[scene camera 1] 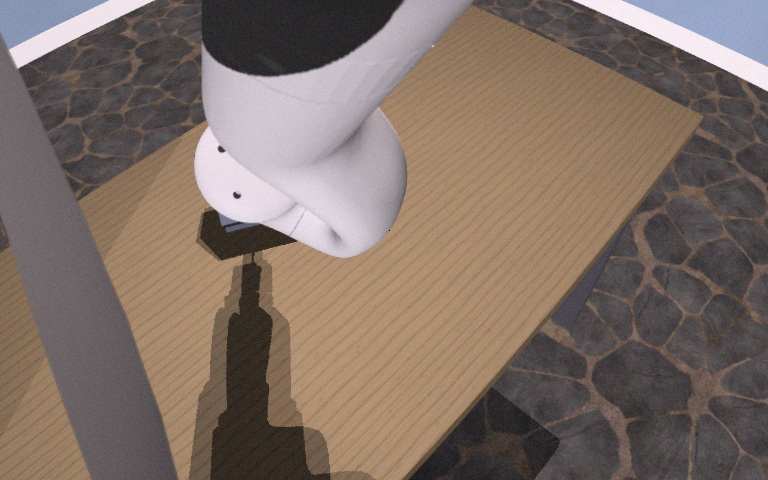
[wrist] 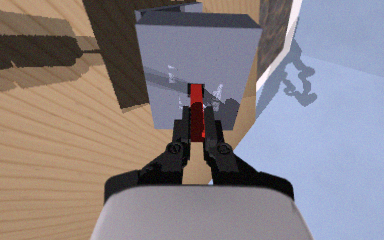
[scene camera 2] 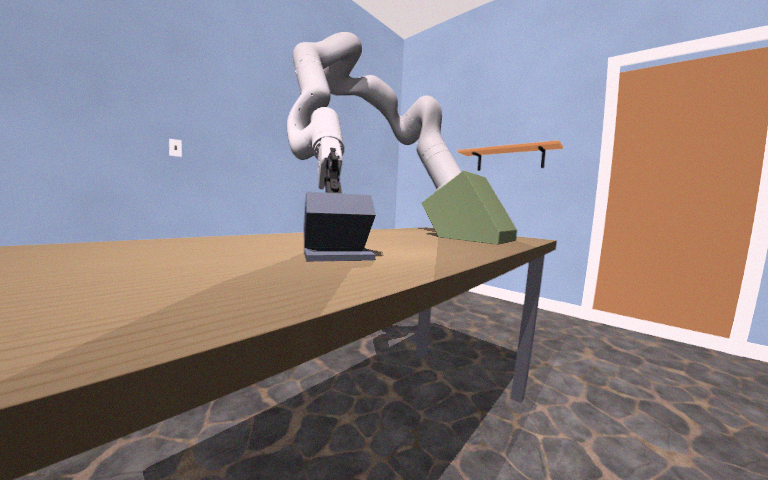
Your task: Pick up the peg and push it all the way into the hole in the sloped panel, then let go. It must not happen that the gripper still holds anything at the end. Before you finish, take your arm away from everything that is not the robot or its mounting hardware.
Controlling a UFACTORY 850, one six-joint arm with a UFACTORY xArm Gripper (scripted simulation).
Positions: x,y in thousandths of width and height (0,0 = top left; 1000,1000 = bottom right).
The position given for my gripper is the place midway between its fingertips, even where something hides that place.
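Observation:
I see my gripper (scene camera 2: 436,411), (wrist: 512,490), together with a red peg (wrist: 512,427).

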